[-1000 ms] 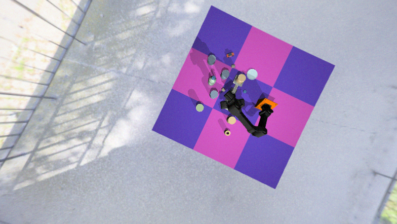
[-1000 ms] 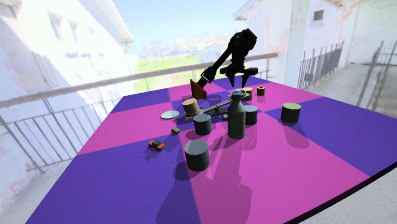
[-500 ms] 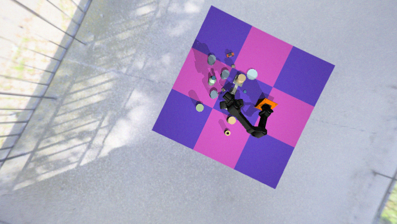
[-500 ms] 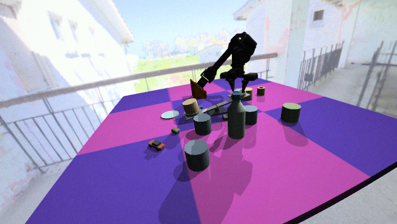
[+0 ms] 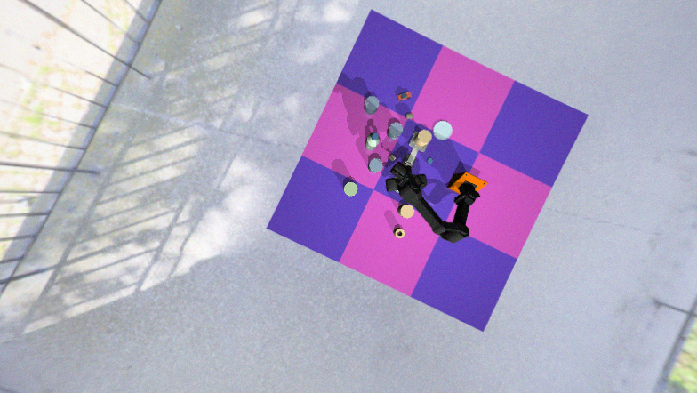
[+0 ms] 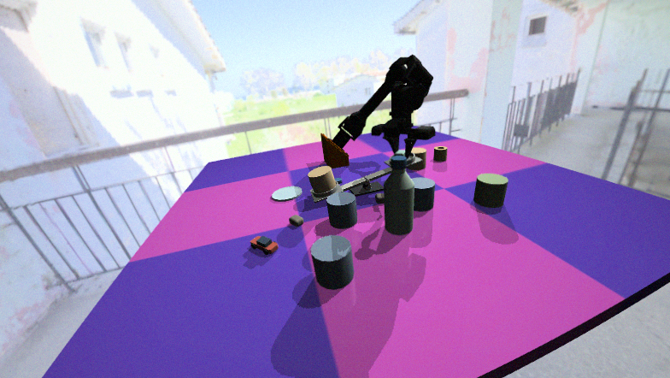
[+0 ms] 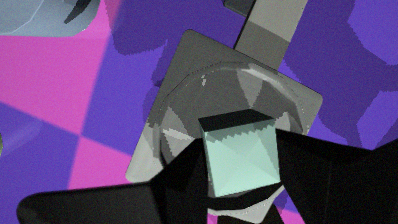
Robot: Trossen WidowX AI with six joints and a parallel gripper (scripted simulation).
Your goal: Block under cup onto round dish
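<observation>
Right now my gripper tip is 110 mm past the pale round dish, 370 mm to the left of it and 80 mm above it. Also, from my gripper tip: tan ring: 100 mm behind, 240 mm to the left, 60 mm below; then grey-green bottle: 220 mm ahead, 140 mm to the right, 30 mm above; then teal block: 10 mm above.
</observation>
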